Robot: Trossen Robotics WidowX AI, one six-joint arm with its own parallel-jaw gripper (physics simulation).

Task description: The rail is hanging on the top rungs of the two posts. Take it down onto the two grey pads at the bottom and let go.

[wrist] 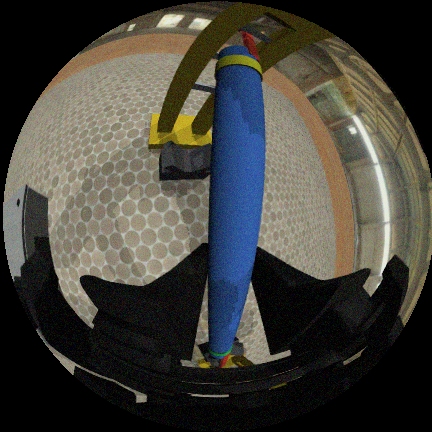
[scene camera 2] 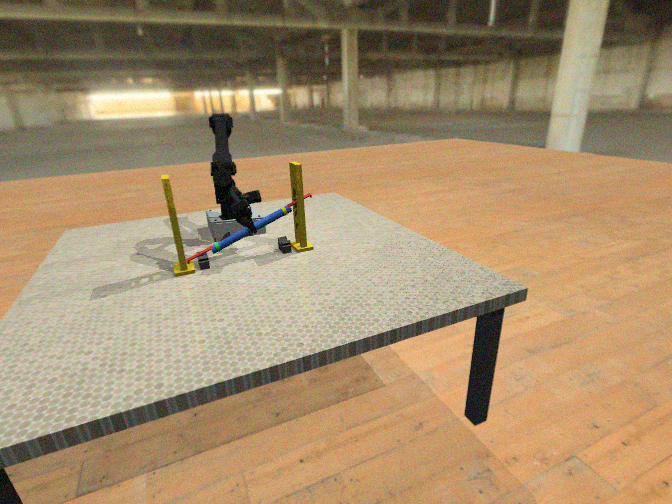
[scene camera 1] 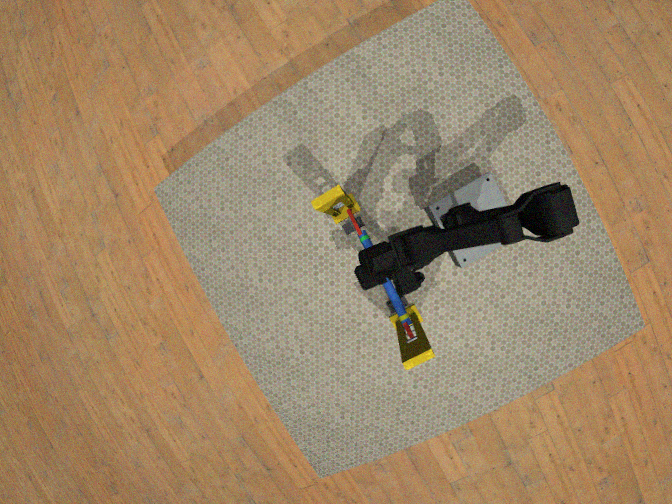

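Pixels of known places: gripper, fingertip midpoint: (wrist: 227,249) (scene camera 2: 255,232) (scene camera 1: 382,280); arm's base, origin of the base link: (scene camera 2: 229,217) (scene camera 1: 454,221).
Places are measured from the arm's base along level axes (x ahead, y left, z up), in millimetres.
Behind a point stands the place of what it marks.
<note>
The rail (scene camera 1: 394,295) @[x 256, y 70, z 56 mm] (scene camera 2: 232,238) @[x 258, y -54, z 3 mm] (wrist: 237,150) @[x 252, y 72, z 55 mm] is a blue bar with thin red ends, a green band near one end and a yellow band near the other. My gripper (scene camera 1: 377,264) (scene camera 2: 251,228) @[x 262, y 25, z 10 mm] (wrist: 227,249) @[x 262, y 25, z 10 mm] is shut on its blue middle. In scene camera 2 the rail slants: its green-banded end is low by the foot of the left post (scene camera 2: 172,222) @[x 278, y -225, z 96 mm], its yellow-banded end is higher at the right post (scene camera 2: 297,206) @[x 301, y 168, z 85 mm]. Contact with rungs is unclear. The dark grey pads (scene camera 2: 204,262) @[x 278, y -157, z -51 mm] (scene camera 2: 284,245) @[x 294, y 111, z -47 mm] stand on the table by the posts, below the rail; one pad (wrist: 184,160) @[x 268, y 119, z -50 mm] shows beside the rail in the wrist view.
The yellow posts (scene camera 1: 327,199) @[x 245, y -212, z 226 mm] (scene camera 1: 417,359) @[x 277, y 179, z 226 mm] stand on yellow feet (scene camera 2: 184,269) @[x 279, y -219, z -59 mm] (scene camera 2: 302,246) @[x 310, y 172, z -58 mm] at the rail's two ends. The arm's grey base plate (scene camera 1: 477,254) @[x -4, y 118, z -7 mm] is at one side on the patterned table (scene camera 1: 244,217) @[x 537, y -392, z -74 mm] (scene camera 2: 352,287) @[x 641, y 176, z -75 mm]. Shadows of the arm and posts lie across the table.
</note>
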